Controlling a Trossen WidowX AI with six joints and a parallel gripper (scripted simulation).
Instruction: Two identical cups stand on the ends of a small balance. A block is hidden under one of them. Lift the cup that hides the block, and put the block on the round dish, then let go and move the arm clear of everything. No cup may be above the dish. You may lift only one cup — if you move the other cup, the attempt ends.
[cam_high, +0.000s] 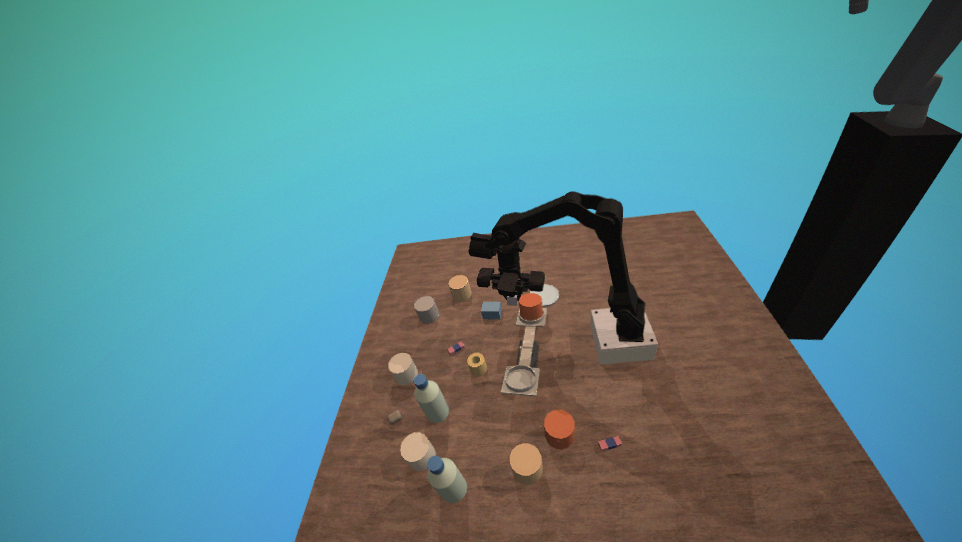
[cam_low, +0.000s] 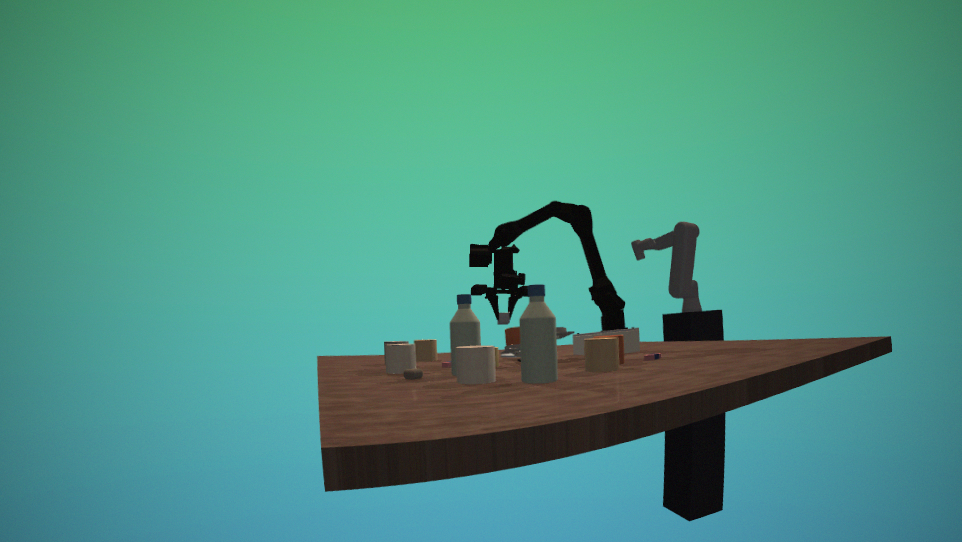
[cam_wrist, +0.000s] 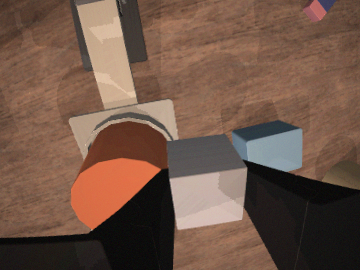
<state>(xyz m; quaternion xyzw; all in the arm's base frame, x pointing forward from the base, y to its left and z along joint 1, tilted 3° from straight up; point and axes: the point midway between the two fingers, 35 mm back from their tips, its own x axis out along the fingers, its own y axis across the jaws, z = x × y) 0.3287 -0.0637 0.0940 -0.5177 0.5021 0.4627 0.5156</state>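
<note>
Right now my gripper tip is 8 cm past the pale round dish, 13 cm to the left of it and 11 cm above it. From my gripper tip the other things lie so: blue box (9 cm ahead, 4 cm to the right, 10 cm below); grey block (right at my gripper tip); yellow ring (9 cm ahead, 17 cm to the left, 9 cm below).
</note>
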